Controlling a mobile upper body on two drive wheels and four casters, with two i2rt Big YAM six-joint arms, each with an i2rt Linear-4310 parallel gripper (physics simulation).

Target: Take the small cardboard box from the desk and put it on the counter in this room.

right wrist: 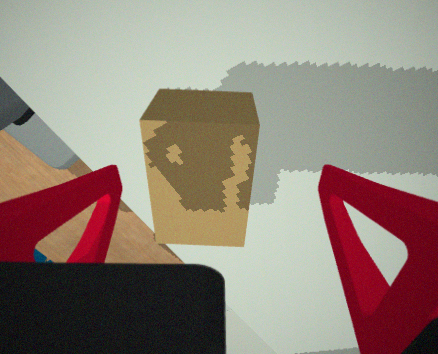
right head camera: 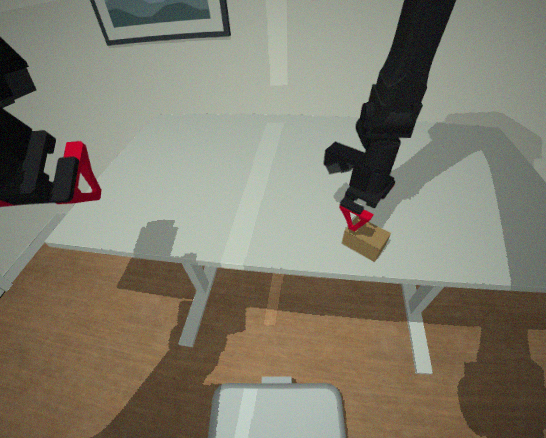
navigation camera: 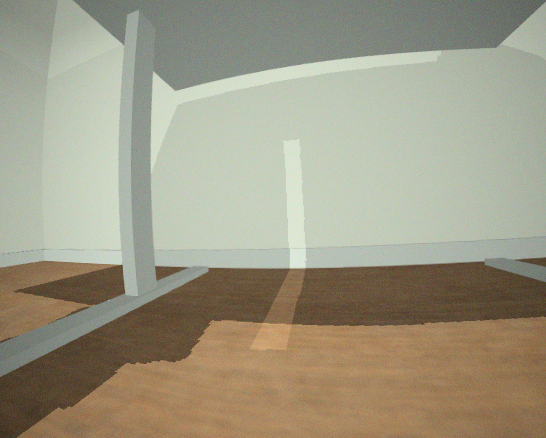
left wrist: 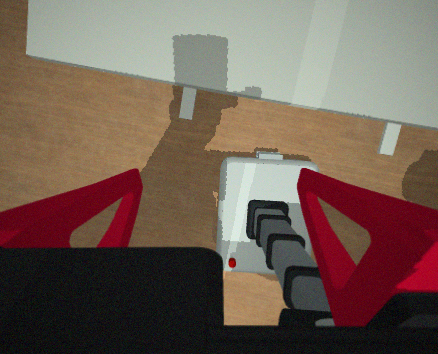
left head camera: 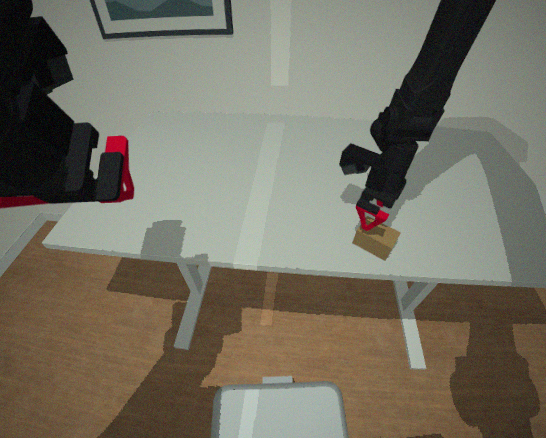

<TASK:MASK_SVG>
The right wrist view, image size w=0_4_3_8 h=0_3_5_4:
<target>right gripper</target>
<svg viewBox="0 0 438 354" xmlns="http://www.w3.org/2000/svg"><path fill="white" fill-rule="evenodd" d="M324 165L318 184L318 193L360 354L438 354L438 202L376 183L332 165ZM343 200L405 244L408 257L391 286L389 286L362 244ZM0 203L0 354L226 354L225 279L219 271L202 264L104 263L122 195L122 183L117 165L109 165L68 182ZM97 201L87 227L66 263L35 261L34 250L40 240Z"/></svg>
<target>small cardboard box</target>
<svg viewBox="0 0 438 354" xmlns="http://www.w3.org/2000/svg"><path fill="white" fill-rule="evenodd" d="M159 89L139 120L156 243L244 247L260 128L253 93Z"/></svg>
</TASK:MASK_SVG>
